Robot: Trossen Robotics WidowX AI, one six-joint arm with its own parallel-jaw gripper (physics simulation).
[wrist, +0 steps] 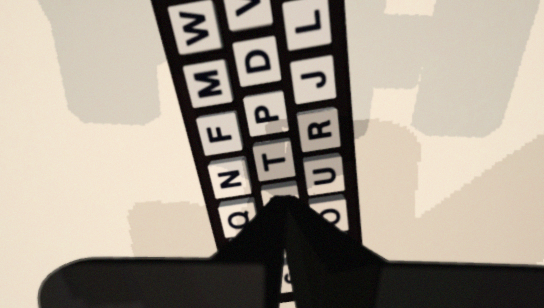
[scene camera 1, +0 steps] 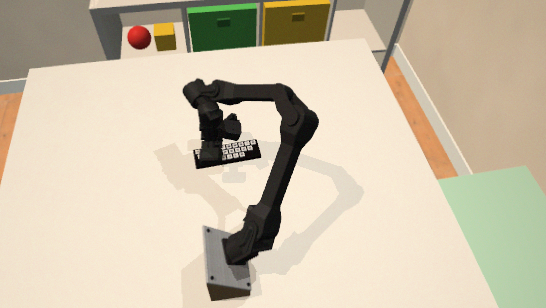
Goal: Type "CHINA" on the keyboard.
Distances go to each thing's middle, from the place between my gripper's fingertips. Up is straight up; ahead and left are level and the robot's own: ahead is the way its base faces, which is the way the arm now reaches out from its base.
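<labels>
I see the black keyboard point(scene camera 1: 255, 153), and my hand is 4 cm left of it and 2 cm above it.
</labels>
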